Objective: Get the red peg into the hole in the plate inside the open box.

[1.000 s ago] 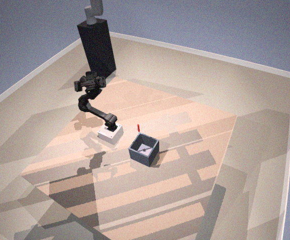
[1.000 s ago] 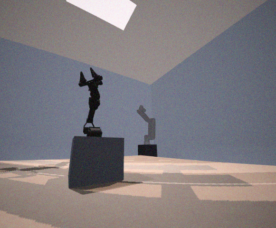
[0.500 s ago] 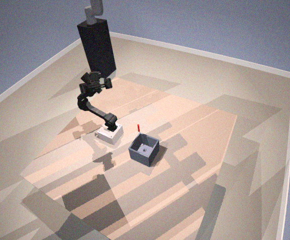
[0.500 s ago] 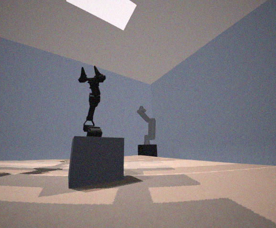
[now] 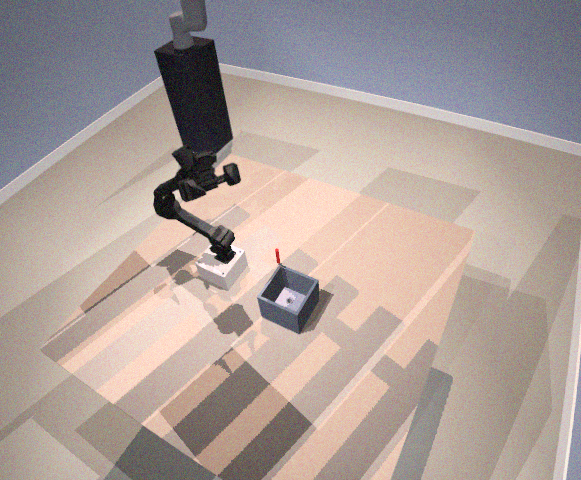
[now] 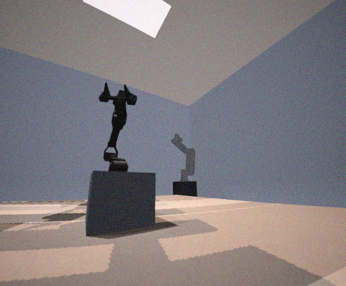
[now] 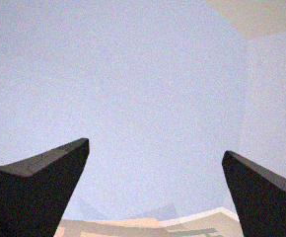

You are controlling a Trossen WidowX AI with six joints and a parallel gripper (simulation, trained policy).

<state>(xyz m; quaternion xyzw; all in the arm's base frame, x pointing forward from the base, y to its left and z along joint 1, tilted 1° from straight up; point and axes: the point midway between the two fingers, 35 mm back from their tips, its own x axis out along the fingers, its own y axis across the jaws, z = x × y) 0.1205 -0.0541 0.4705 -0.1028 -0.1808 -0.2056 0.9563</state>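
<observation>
Right now my gripper tip is 53 cm above the red peg and 20 cm to the right of it.
</observation>
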